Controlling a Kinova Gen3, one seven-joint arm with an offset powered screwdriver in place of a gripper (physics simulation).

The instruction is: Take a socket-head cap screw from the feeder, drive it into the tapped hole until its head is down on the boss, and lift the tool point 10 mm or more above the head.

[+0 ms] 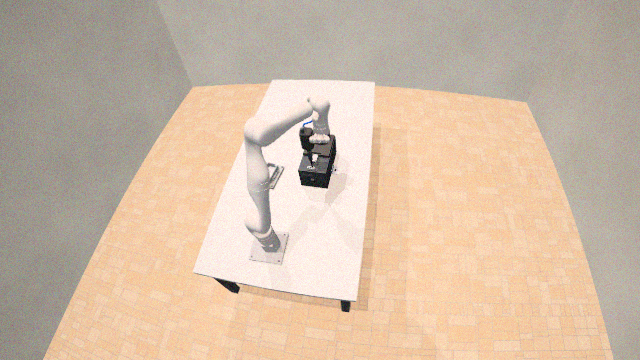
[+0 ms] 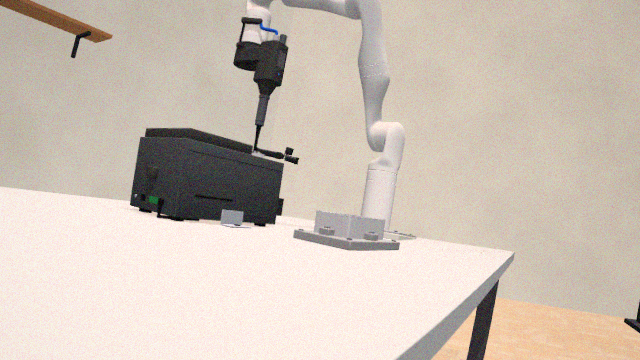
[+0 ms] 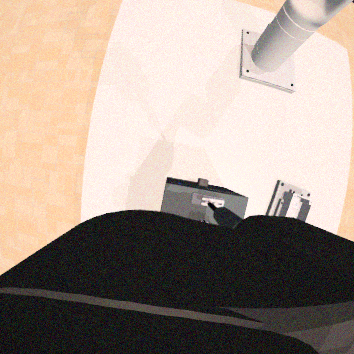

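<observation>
The black screwdriver, my gripper, points down with its bit tip at the light pick-up spot on top of the feeder. The feeder is a dark box on the table. Whether a screw sits on the tip is too small to tell. A small black arm on the feeder top reaches out beside the tip. The grey block stands on a flat fixture plate, apart from the driver. Its tapped hole cannot be made out.
A small grey bracket stands on the table beside the feeder. The robot's base plate is bolted near one end of the table. A wooden shelf hangs on the wall at the upper left.
</observation>
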